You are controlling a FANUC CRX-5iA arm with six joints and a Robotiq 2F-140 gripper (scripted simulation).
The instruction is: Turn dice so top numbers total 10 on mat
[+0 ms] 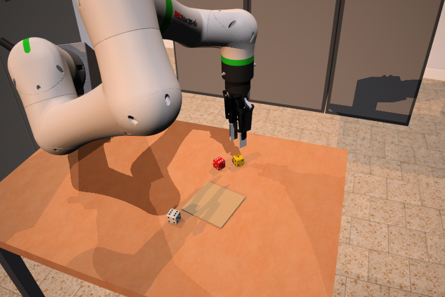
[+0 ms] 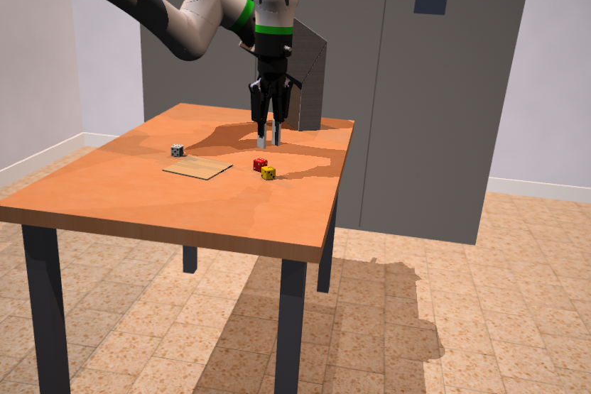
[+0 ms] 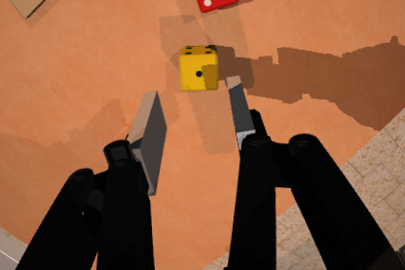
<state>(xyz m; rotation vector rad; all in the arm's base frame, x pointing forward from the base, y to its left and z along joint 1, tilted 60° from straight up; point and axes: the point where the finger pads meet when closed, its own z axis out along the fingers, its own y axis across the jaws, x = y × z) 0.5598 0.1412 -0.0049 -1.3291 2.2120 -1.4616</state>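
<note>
My gripper is now 11 cm above the yellow die. Also, from my hand: white die 28 cm to the right, 14 cm behind, 11 cm below; tan mat 20 cm to the right, 12 cm below, 4 cm behind; red die 11 cm below, 6 cm behind, 2 cm to the right.
</note>
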